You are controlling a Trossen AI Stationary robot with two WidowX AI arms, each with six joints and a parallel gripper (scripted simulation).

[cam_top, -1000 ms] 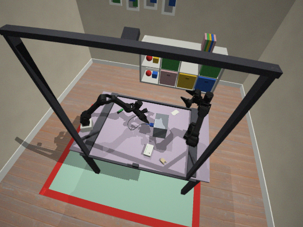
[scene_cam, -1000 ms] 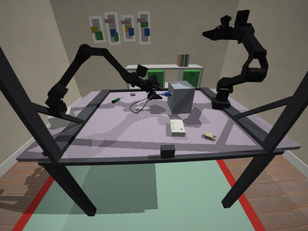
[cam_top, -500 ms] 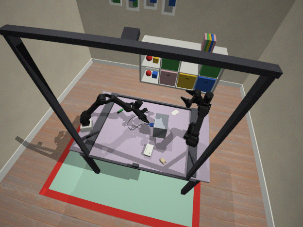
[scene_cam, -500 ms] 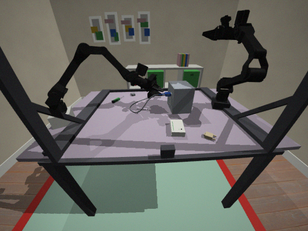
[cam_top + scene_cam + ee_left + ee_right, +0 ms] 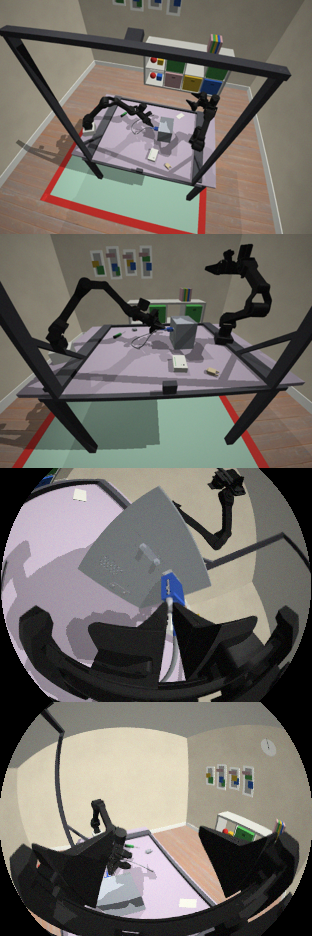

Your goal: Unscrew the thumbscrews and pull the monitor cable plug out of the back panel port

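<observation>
My left hand is 3 cm past the blue plug, 4 cm to the left of it and 1 cm above it. Also, from my left hand: back panel: 1 cm behind, 8 cm to the right, 4 cm below; grey box: 2 cm behind, 14 cm to the right, 4 cm below; white device: 23 cm behind, 4 cm to the right, 11 cm below.
</observation>
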